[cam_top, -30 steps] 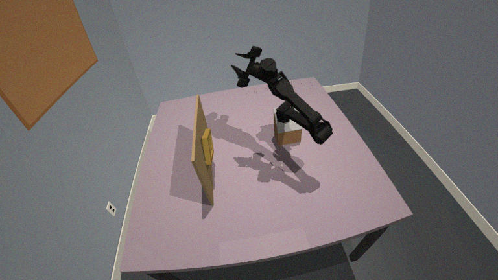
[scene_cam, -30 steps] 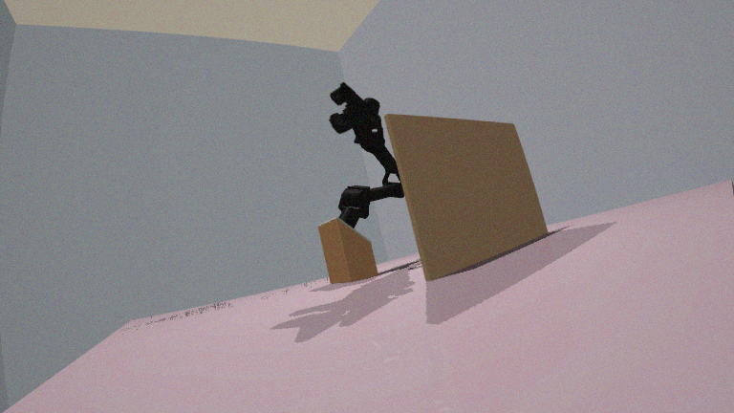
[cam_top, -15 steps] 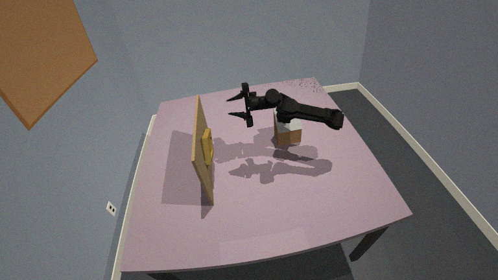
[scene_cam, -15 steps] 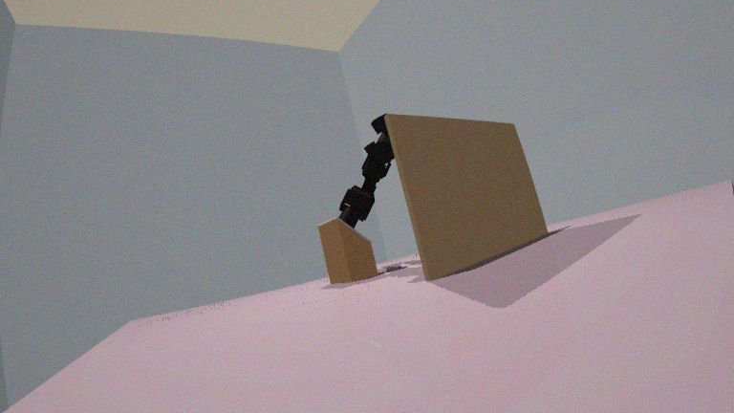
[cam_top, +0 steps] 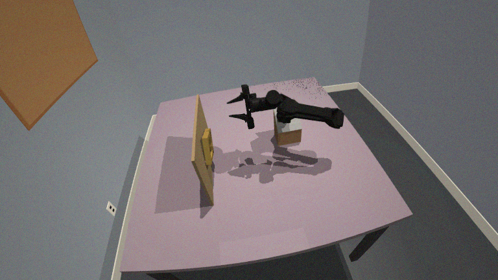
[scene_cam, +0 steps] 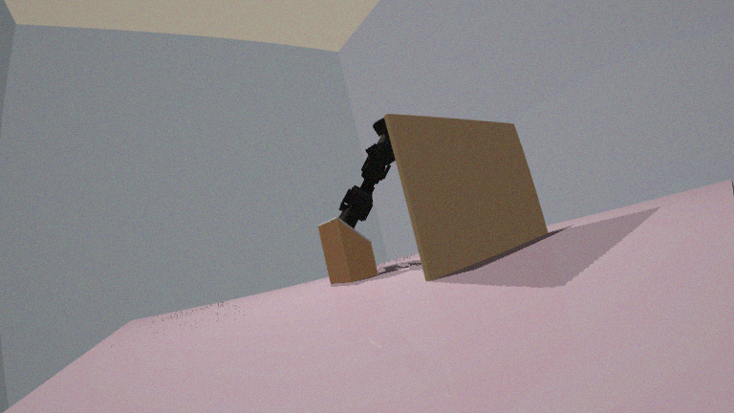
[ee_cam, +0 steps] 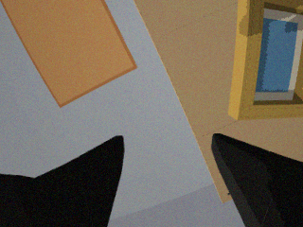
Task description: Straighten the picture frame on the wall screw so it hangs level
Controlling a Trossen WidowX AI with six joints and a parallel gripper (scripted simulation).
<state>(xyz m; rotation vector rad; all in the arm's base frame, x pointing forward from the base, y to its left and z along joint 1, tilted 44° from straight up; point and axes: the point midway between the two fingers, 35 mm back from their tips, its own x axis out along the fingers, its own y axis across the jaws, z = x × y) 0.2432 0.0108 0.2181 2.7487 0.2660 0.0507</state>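
Right now the picture frame is 13 cm ahead of my gripper tip, 4 cm to the left of it and 17 cm below it. From my gripper tip the other things lie so: brown wall panel 14 cm ahead, 3 cm to the left, 18 cm below.
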